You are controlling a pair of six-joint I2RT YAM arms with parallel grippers.
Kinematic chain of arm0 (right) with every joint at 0, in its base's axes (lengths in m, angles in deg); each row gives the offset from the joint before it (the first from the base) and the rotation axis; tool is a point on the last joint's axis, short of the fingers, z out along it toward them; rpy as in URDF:
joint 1: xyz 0 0 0.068 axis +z
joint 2: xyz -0.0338 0.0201 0.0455 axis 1 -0.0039 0
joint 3: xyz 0.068 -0.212 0.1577 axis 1 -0.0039 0
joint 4: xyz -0.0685 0.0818 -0.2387 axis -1 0.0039 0
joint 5: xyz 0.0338 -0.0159 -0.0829 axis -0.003 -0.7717 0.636
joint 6: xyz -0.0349 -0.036 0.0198 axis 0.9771 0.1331 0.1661
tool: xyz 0 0 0 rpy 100.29 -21.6 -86.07
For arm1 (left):
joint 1: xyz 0 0 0.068 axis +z
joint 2: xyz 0.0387 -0.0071 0.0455 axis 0.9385 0.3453 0
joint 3: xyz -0.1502 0.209 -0.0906 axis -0.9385 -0.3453 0
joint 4: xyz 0.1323 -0.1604 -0.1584 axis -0.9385 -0.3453 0
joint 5: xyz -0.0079 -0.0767 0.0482 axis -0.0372 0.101 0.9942
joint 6: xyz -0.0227 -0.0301 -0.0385 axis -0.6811 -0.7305 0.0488
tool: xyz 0 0 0 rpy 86.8 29.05 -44.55
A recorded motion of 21 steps. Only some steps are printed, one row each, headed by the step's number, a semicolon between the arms.
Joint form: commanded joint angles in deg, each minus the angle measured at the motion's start. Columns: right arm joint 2, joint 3, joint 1, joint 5, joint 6, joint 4; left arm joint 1, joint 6, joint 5, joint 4, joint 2, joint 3.
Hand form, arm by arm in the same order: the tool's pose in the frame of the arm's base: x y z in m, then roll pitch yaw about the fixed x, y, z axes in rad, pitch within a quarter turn. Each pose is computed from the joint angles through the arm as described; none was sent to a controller.
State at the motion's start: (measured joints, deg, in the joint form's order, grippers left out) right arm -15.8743 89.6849 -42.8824 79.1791 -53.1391 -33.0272; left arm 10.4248 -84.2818 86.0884 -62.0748 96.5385 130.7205
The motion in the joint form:
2: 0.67 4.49 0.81 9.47 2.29 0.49; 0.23 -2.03 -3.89 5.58 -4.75 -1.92
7: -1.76 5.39 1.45 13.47 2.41 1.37; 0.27 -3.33 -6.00 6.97 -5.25 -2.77
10: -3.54 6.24 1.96 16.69 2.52 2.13; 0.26 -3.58 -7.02 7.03 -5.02 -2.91
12: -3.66 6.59 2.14 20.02 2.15 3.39; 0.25 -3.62 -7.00 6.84 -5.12 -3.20
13: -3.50 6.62 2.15 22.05 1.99 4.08; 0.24 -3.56 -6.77 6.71 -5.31 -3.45
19: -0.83 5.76 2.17 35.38 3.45 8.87; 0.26 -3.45 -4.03 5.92 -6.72 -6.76
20: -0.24 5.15 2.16 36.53 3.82 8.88; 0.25 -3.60 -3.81 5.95 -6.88 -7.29
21: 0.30 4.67 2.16 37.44 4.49 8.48; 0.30 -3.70 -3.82 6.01 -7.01 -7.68
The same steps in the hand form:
2: 0.1468 0.1511 0.3220 2.1507 0.9849 2.6999; 0.1608 -0.2464 0.3311 -2.0339 1.0628 -2.6720
7: 0.1520 0.1569 0.3179 2.2382 0.9961 2.7190; 0.1592 -0.2457 0.3306 -1.9799 1.0352 -2.6556
10: 0.1557 0.1611 0.3158 2.3037 1.0081 2.7314; 0.1591 -0.2469 0.3287 -1.9870 1.0270 -2.6783
12: 0.1559 0.1595 0.3156 2.3415 1.0195 2.7106; 0.1587 -0.2464 0.3270 -1.9993 1.0259 -2.6885
13: 0.1558 0.1577 0.3153 2.3617 1.0286 2.6946; 0.1583 -0.2455 0.3262 -2.0066 1.0275 -2.6912
19: 0.1500 0.1402 0.3130 2.5568 1.1276 2.6654; 0.1555 -0.2374 0.3109 -2.1015 1.0361 -2.7265
20: 0.1487 0.1378 0.3114 2.5746 1.1398 2.6657; 0.1550 -0.2364 0.3084 -2.1111 1.0342 -2.7305
21: 0.1478 0.1360 0.3110 2.5816 1.1548 2.6619; 0.1548 -0.2356 0.3067 -2.1163 1.0322 -2.7338

